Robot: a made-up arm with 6 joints. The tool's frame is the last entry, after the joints. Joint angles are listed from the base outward.
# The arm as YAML. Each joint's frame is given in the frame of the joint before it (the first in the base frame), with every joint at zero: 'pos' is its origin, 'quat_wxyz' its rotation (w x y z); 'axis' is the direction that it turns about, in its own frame. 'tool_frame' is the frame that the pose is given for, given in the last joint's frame.
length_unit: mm
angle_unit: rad
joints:
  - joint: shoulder
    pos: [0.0, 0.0, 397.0]
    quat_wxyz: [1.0, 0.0, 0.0, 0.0]
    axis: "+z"
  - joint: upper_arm
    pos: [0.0, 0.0, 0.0]
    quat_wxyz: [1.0, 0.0, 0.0, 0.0]
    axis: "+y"
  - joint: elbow
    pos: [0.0, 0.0, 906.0]
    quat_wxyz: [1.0, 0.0, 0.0, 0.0]
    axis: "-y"
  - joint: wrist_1
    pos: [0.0, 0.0, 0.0]
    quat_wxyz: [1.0, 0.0, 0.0, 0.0]
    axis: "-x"
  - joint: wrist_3
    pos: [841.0, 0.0, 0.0]
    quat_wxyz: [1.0, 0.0, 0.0, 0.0]
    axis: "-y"
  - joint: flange
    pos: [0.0, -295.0, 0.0]
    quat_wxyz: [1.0, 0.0, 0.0, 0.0]
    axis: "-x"
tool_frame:
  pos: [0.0, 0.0, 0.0]
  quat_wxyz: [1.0, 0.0, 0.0, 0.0]
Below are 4 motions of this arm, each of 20 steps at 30 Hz.
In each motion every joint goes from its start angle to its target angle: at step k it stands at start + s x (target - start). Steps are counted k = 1, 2, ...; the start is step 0. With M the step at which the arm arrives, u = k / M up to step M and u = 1 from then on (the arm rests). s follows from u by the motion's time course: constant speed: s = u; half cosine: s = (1 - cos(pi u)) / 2; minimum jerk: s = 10 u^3 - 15 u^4 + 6 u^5.
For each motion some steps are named. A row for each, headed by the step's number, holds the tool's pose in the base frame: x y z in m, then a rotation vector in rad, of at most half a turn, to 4 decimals.
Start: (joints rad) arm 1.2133 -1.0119 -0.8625 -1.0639 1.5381 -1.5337
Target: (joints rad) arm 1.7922 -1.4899 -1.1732 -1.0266 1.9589 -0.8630
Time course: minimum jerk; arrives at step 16
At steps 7, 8, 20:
7: 0.1500 0.0131 0.6574 2.9248 -0.5819 0.7091
8: 0.1488 0.0071 0.6278 2.9062 -0.5828 0.6687
20: 0.1545 0.0089 0.4923 2.8212 -0.5441 0.4469

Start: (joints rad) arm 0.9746 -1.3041 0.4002 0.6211 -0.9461 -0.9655
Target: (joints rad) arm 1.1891 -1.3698 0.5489 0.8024 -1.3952 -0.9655
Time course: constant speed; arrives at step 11
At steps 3, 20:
3: -0.4256 -1.1649 1.4106 1.1577 -0.4274 0.6054
20: -0.3215 -1.3514 1.2962 1.2707 -0.1659 0.5173

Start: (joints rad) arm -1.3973 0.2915 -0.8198 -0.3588 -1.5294 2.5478
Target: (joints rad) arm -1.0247 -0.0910 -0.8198 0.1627 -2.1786 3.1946
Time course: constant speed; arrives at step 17
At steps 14, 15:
14: 0.0079 -0.6519 0.7162 -0.2280 0.2835 2.0814
15: 0.0223 -0.6503 0.7356 -0.2265 0.2554 2.1339

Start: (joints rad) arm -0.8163 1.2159 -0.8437 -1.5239 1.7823 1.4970
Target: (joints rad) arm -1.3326 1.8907 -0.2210 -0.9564 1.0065 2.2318
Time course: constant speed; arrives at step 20
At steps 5, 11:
5: 0.0908 -0.2203 -0.0332 -0.9123 2.2829 -1.1533
11: 0.0209 -0.2697 -0.2120 -0.6609 2.3897 -0.7296

